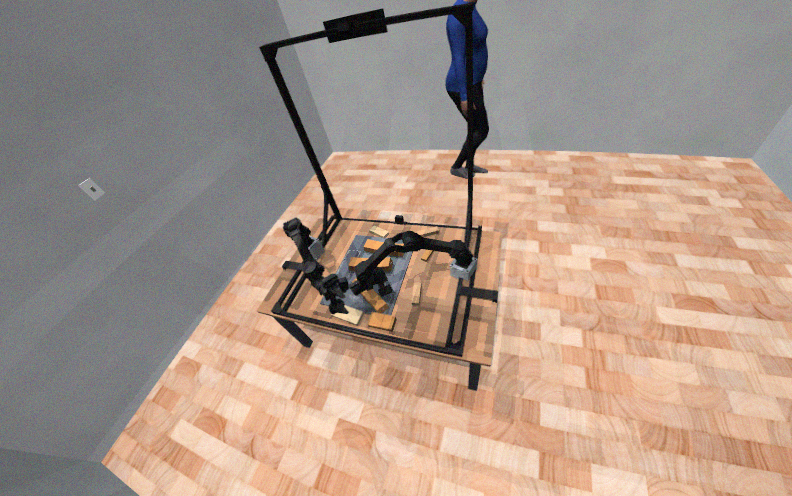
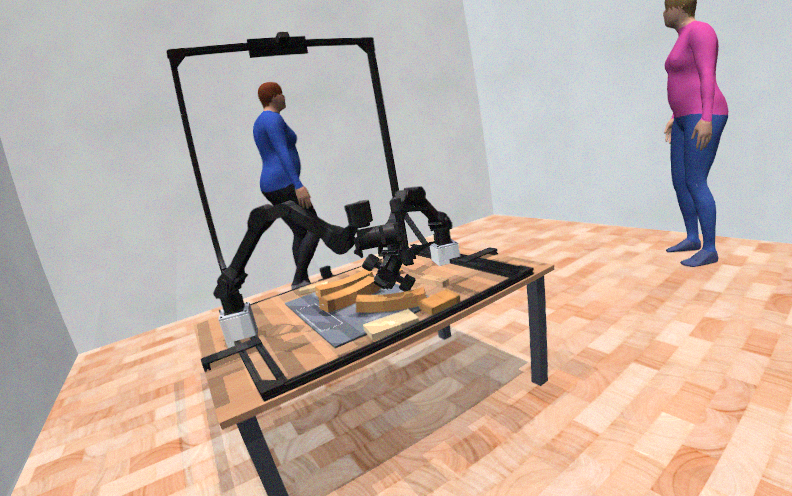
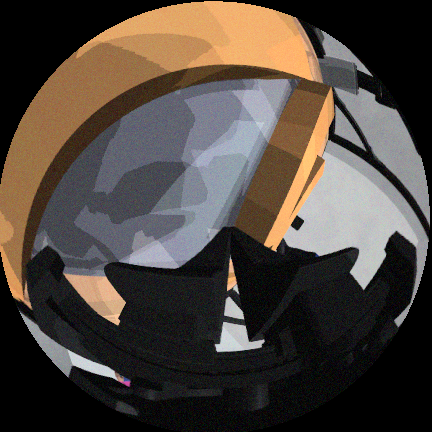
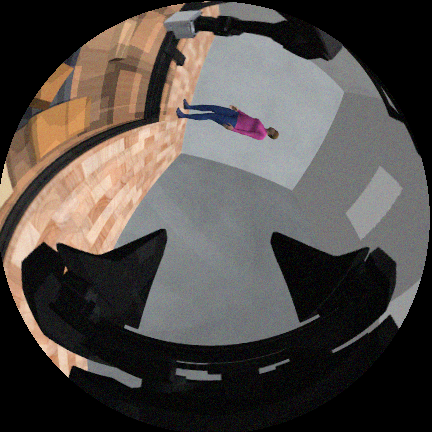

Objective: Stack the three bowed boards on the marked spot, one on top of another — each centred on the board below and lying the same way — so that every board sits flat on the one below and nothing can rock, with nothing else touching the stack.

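Places are measured from the left arm's base along level axes (x ahead, y left, z up), in centimetres.
Pixels of known places: left gripper, fingertip midpoint: (image 1: 384, 275) (image 3: 228, 231); right gripper, fingertip midpoint: (image 1: 346, 305) (image 2: 431, 225) (image 4: 220, 236); left arm's base at its link origin: (image 1: 463, 262) (image 2: 443, 242); right arm's base at its link origin: (image 1: 307, 242) (image 2: 234, 310).
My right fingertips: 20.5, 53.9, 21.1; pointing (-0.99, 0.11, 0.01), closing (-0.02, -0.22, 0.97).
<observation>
Ahead of a thing's pixels: the offset from my right fingertips to its top centre, as dx, dy, dz. "spot": to the spot under its first point. Level surfaces: height alone.
Three orange bowed boards lie apart on the grey mat {dz -28.6} (image 1: 402, 273) (image 2: 344, 335) (image 3: 145, 130). The back board {+24.7, -46.2, -24.0} (image 1: 374, 245) (image 2: 337, 284) and middle board {+24.1, -33.0, -23.5} (image 1: 360, 262) (image 2: 349, 295) (image 3: 270, 175) lie near each other; the front board {+12.1, -17.8, -23.5} (image 1: 375, 300) (image 2: 385, 302) (image 3: 125, 45) lies under the left gripper's side of the mat. The dashed marked spot {spot: +30.1, -15.2, -28.6} (image 2: 341, 323) bears no board. My left gripper (image 1: 378, 288) (image 2: 386, 283) (image 3: 228, 231) is shut and empty, low between the middle and front boards. My right gripper (image 1: 337, 307) (image 4: 220, 236) is open and empty, raised near the front edge, facing away from the boards.
A pale block {+15.8, -4.0, -26.3} (image 1: 349, 317) (image 2: 390, 324) and an orange block {-1.9, -9.8, -25.7} (image 1: 381, 321) (image 2: 441, 302) (image 4: 62, 125) lie beside the mat's front end. More pale blocks {-7.1, -30.8, -26.9} (image 1: 416, 293) {+37.7, -56.2, -26.9} (image 1: 378, 231) lie around the mat. A black frame stands around the table. The arms are close together over the mat.
</observation>
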